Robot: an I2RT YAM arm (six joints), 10 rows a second.
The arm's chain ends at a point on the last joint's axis. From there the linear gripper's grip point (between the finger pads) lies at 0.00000 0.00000 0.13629 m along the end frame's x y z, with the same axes.
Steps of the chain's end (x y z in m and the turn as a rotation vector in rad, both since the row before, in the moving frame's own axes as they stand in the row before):
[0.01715, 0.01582, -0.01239, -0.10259, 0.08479, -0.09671]
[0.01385, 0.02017, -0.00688, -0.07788, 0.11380, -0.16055]
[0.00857, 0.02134, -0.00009, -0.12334, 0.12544, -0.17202]
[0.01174, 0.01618, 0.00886, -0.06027, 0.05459, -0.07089]
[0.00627, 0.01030, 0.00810, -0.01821, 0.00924, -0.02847]
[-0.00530, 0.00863, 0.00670, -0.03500, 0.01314, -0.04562]
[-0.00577, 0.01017, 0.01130, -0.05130, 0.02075, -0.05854]
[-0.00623, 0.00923, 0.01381, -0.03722, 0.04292, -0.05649]
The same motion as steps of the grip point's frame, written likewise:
[0.02933, 0.02918, -0.01359, -0.10259, 0.08479, -0.09671]
[0.03009, 0.02946, -0.00817, -0.07788, 0.11380, -0.16055]
[0.02693, 0.03652, -0.00219, -0.12334, 0.12544, -0.17202]
[0.01946, 0.02411, 0.00841, -0.06027, 0.05459, -0.07089]
[0.00756, 0.01276, 0.00807, -0.01821, 0.00924, -0.02847]
[-0.00340, 0.01336, 0.00660, -0.03500, 0.01314, -0.04562]
[-0.00274, 0.01707, 0.01109, -0.05130, 0.02075, -0.05854]
[-0.00024, 0.01413, 0.01359, -0.03722, 0.04292, -0.05649]

